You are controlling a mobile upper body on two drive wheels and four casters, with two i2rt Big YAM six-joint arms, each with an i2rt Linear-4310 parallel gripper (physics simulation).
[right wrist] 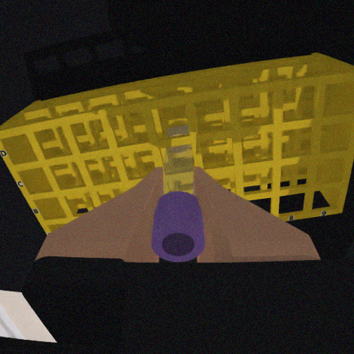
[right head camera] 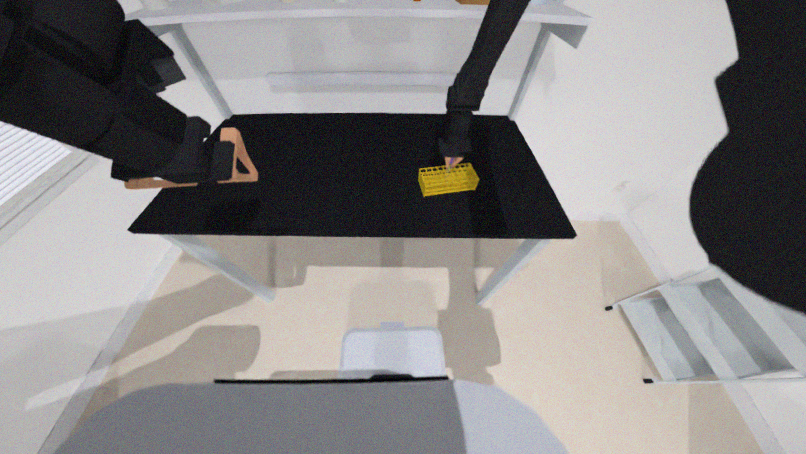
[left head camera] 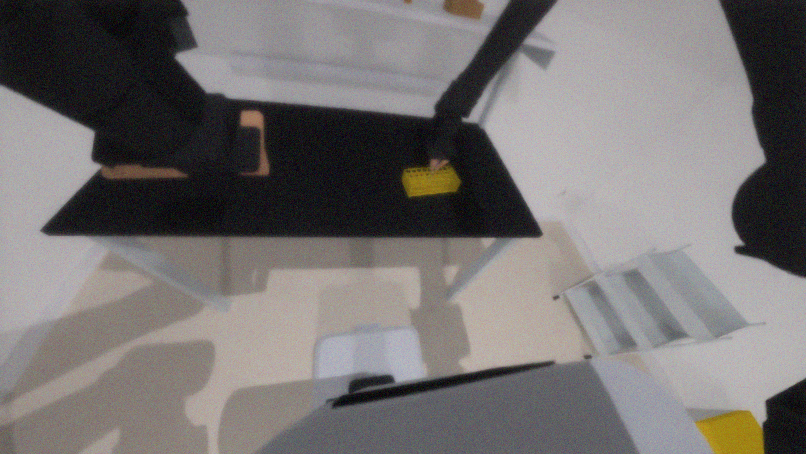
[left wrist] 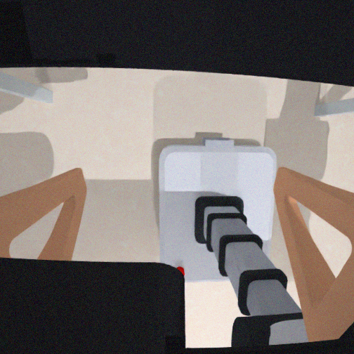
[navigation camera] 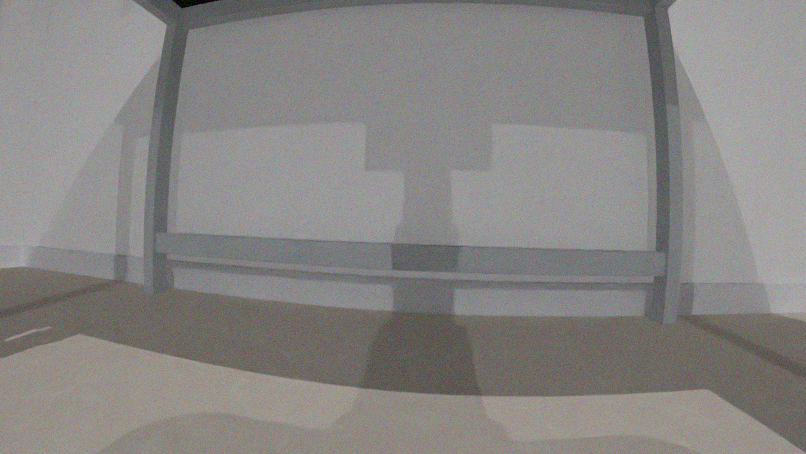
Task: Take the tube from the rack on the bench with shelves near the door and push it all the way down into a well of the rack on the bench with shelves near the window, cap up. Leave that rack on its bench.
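Frame: origin at the left arm's base, x ahead, y left, z up, level; millimetres.
Seen in the pictures: left gripper, fingertip midpoint: (right head camera: 226, 179) (left head camera: 227, 170); right gripper, fingertip midpoint: (right head camera: 448, 167) (left head camera: 433, 169).
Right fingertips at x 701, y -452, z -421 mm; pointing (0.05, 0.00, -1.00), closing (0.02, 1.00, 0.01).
Note:
Offsets run from my right fingertips to a thing's top centre. "spot": to the spot under its first point. Level surfaces: height alone.
A yellow rack @[1 mm right, 11 mm back, 18 mm down] (left head camera: 431, 186) (right head camera: 449, 183) (right wrist: 275, 200) stands on the black bench top @[75 mm down] (left head camera: 338, 208) (right head camera: 349, 211), right of its middle. My right gripper (left head camera: 437, 166) (right head camera: 451, 163) (right wrist: 178, 177) is over the rack, shut on the clear tube with a purple cap (right wrist: 177, 220). The cap is up, above the fingertips; the tube's clear lower part reaches down among the rack's wells. Its exact depth and well are hard to tell. My left gripper (left wrist: 179, 178) is open and empty, at the left over the bench in the head views.
A shelf (right head camera: 360, 16) runs above the back of the bench, with an orange-brown item @[spot: 61 mm right, 315 mm ahead, 406 mm up] (left head camera: 463, 6) on it. A grey stepped unit (left head camera: 676, 298) stands on the floor at the right. A yellow object @[spot: 1448 mm right, 1118 mm back, 539 mm down] (left head camera: 733, 431) shows at the lower right. Bench legs @[spot: 362 mm right, 443 mm ahead, 602 mm down] (navigation camera: 665, 169) stand at both sides in the navigation view.

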